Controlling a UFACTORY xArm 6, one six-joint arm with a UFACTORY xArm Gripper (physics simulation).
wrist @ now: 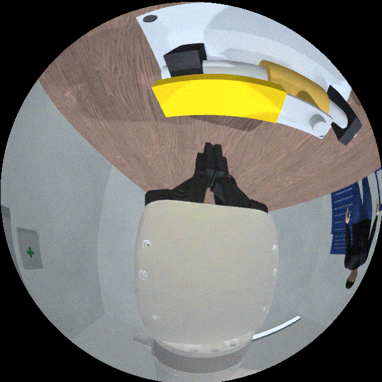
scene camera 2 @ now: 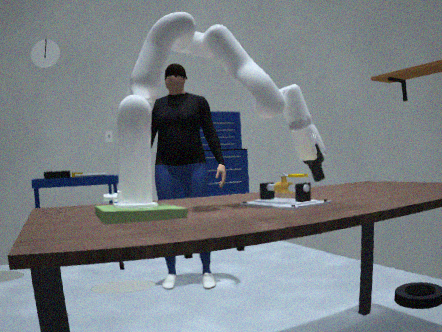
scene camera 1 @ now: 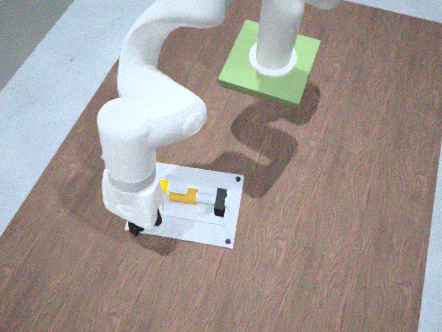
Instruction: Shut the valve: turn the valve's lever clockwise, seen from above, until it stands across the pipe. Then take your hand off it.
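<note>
The valve's yellow lever (scene camera 1: 164, 185) (scene camera 2: 298, 175) (wrist: 220, 100) lies along the pipe (scene camera 1: 206, 199) (wrist: 235, 69), above the orange valve body (scene camera 1: 183, 196) (scene camera 2: 283, 186) (wrist: 295, 82). In scene camera 1 the arm hides the lever's outer part. My gripper (scene camera 1: 135, 230) (scene camera 2: 318, 179) (wrist: 209, 152) is shut and empty. Its fingertips are close to the lever's free end, to one side of it, and a gap shows between them and the lever in the wrist view. In scene camera 2 the tips are at about the lever's height.
Black supports (scene camera 1: 220, 202) (scene camera 2: 303, 192) (wrist: 185, 60) hold the pipe on a white plate (scene camera 1: 200, 235) (wrist: 225, 20) with dark corner bolts. The arm's base stands on a green block (scene camera 1: 235, 75) (scene camera 2: 140, 214) on the wooden table. A person (scene camera 2: 182, 130) stands behind the table.
</note>
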